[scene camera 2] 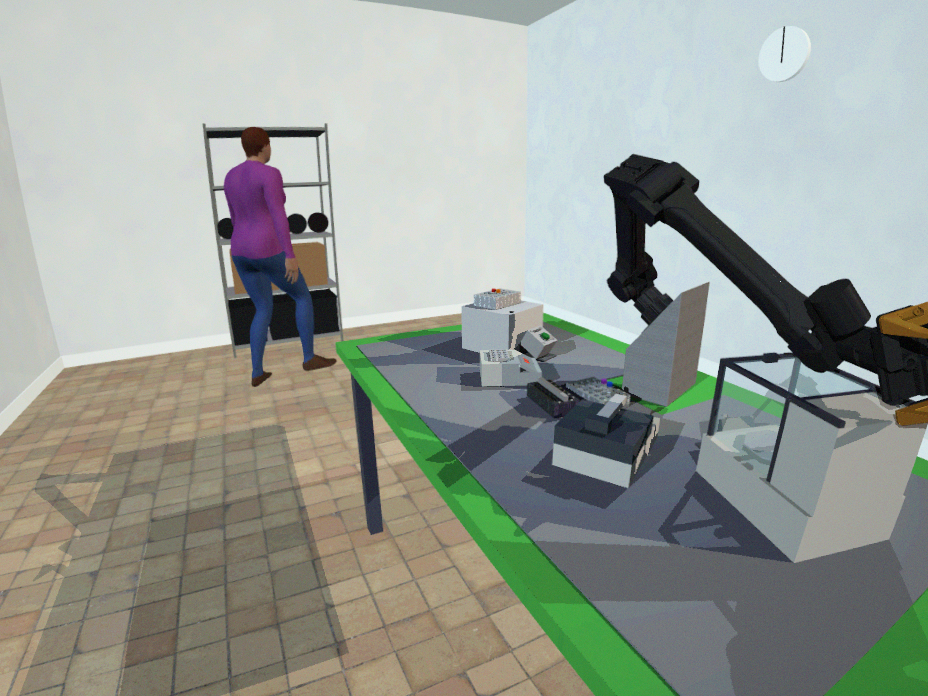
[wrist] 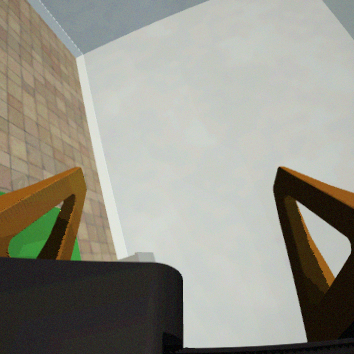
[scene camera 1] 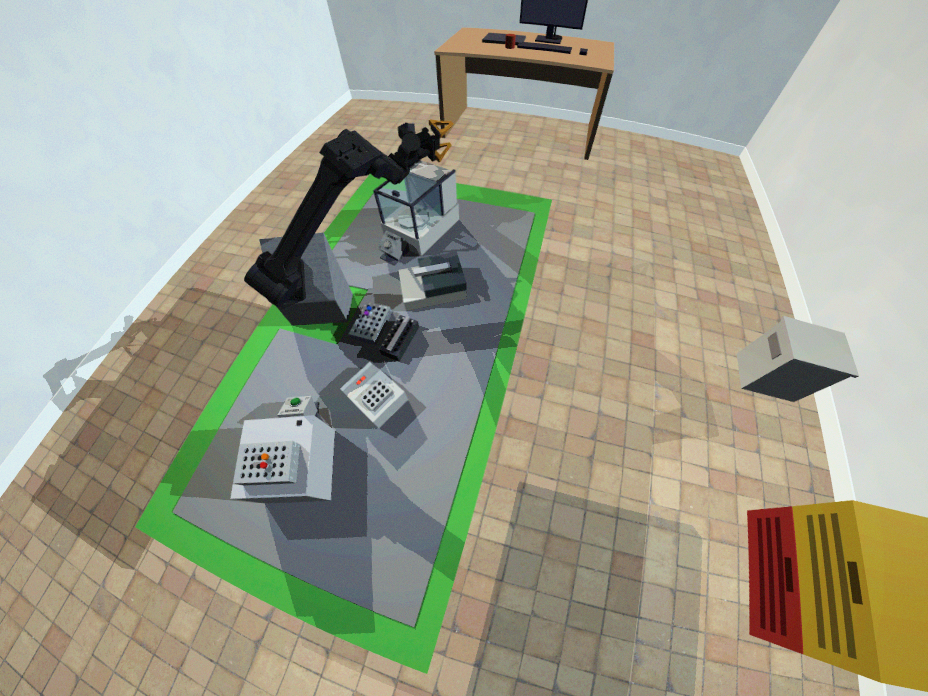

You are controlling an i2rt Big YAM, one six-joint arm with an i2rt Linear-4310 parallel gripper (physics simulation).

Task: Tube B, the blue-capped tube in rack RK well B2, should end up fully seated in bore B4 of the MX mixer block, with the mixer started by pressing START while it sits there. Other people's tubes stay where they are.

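Observation:
The blue-capped tube stands in the grey rack near the arm's base, close to a purple cap. A big white box carries a drilled block with orange and red caps in it. Beside it stands a small box with a green button. A smaller white device has a red display and a holed block. Labels and well names are too small to read. My gripper is open and empty, high above the glass-walled balance, away from the rack.
The glass-walled balance stands at the far end, below the wrist. A dark-topped device stands between it and the rack. A black holder adjoins the rack. A person stands by the shelf unit.

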